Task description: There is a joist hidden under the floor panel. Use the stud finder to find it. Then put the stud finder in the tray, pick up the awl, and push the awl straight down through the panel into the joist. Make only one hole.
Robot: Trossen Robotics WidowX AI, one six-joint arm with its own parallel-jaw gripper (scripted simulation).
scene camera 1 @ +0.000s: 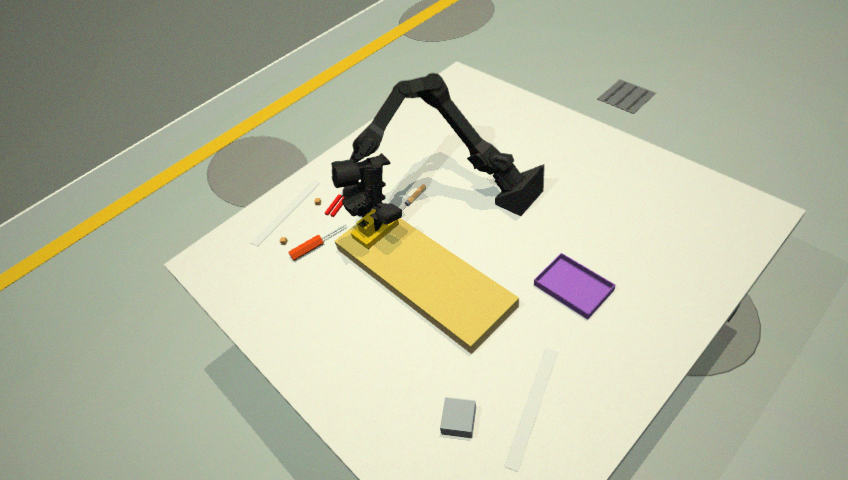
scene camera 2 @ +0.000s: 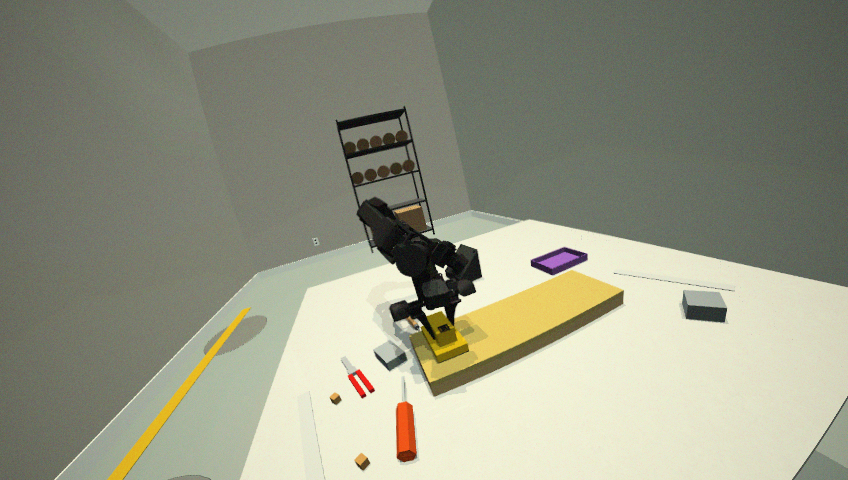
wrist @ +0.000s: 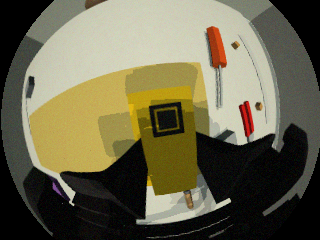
Labels:
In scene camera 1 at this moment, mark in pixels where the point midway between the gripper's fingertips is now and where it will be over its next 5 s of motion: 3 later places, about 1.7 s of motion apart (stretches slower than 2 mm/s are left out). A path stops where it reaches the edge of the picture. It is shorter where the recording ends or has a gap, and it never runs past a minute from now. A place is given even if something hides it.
My gripper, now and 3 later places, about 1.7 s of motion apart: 371,227; 415,243; 579,261; 577,281

